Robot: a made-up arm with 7 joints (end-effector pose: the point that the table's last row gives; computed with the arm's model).
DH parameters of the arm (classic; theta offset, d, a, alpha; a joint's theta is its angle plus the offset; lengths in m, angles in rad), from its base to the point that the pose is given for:
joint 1: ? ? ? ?
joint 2: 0 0 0 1.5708
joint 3: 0 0.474 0.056 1.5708
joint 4: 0 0 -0.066 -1.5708
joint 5: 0 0.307 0 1.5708
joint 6: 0 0 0.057 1.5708
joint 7: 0 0 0 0
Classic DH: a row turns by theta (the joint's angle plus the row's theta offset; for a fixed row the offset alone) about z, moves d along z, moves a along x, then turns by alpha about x.
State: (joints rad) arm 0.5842 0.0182 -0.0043 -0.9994 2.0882 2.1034 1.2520
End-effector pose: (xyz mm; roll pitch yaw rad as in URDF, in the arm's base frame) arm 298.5 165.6 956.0 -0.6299 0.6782 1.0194
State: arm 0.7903 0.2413 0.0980 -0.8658 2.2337 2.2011 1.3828
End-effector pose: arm 324.9 331.7 897.0 -0.2117 0.7380 1.6911
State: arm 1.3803 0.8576 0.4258 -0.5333 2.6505 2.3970 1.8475
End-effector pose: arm 70.8 722.9 618.0 0.6269 0.0009 -2.9250
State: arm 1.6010 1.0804 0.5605 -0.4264 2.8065 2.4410 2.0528
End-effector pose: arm -104.6 774.1 489.6 0.6266 -0.4658 -2.4792
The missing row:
joint 1: 0 0.252 0 -1.5708
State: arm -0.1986 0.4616 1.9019 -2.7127 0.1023 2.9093 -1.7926
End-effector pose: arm 77.4 275.1 501.8 2.7271 -0.4104 -2.8398
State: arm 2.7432 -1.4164 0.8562 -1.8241 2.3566 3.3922 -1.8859
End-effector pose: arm 260.7 -365.8 571.0 0.5273 -0.7261 -0.2938
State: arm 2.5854 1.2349 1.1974 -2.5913 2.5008 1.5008 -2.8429
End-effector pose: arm -341.5 -123.4 214.9 -1.0844 -0.1833 2.0896
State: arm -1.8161 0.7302 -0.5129 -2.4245 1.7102 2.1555 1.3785
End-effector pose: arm -276.2 -313.6 251.5 2.5036 0.2133 0.9687
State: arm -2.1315 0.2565 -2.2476 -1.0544 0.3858 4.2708 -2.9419
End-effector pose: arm -162.1 74.8 946.1 0.0592 -0.2414 2.3084
